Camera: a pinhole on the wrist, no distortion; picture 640 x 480 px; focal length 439.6 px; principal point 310.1 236.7 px. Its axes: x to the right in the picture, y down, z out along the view. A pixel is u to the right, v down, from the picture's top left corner.
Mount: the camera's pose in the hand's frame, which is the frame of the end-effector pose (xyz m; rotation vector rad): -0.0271 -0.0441 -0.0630 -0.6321 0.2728 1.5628
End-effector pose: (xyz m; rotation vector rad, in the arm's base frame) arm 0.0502 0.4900 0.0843 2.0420 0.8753 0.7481
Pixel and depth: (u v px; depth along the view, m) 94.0 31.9 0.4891
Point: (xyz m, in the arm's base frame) 0.4883 0.3183 -0.1363
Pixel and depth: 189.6 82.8 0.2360
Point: 0.1950 0.3960 0.0187
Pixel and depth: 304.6 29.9 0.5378
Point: 0.5109 0.2631 0.0962
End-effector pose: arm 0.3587 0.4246 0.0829 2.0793 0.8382 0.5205
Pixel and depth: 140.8 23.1 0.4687
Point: 0.7307 0.2026 -0.1170
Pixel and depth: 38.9 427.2 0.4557
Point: 0.3669 -0.0103 -0.2327
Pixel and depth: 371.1 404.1 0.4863
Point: 0.3939 -0.0537 0.1137
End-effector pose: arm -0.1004 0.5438 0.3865 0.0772 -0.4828 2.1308
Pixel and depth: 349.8 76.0 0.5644
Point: -0.4390 0.2683 0.6760
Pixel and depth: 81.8 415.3 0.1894
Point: -0.0047 0.3981 0.4818
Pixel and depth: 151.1 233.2 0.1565
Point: -0.0700 0.4637 0.4624
